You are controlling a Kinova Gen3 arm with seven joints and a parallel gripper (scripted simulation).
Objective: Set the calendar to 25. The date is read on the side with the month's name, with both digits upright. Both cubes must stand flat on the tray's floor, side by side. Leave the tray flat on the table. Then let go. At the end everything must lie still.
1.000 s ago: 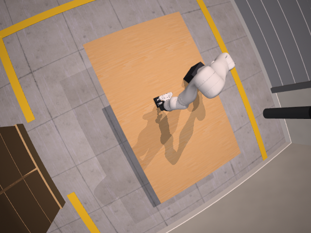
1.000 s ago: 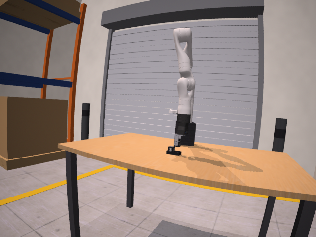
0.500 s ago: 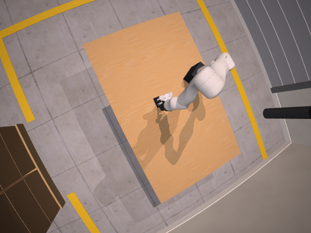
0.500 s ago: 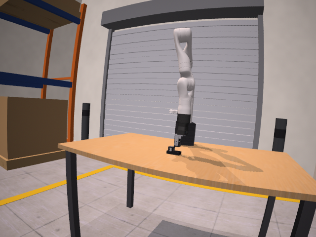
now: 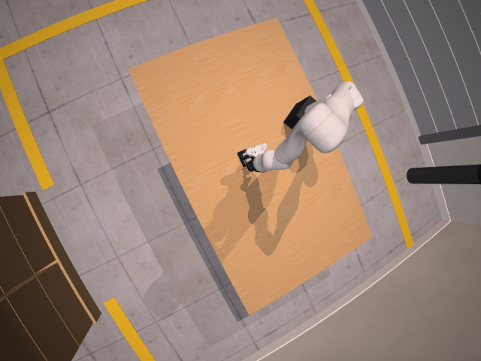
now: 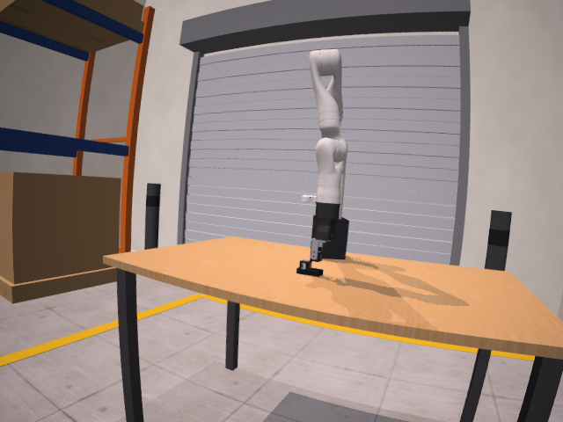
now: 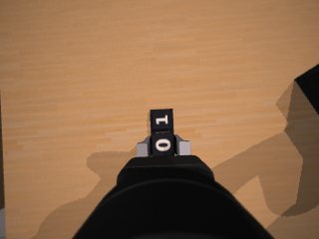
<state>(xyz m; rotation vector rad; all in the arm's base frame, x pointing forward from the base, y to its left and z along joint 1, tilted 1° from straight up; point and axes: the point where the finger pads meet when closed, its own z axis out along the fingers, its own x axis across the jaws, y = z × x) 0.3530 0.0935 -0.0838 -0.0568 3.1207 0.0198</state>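
The black cube is 3 cm to the right of my hand and 5 cm below it. Round my hand: black tray 2 cm to the right, 6 cm below.
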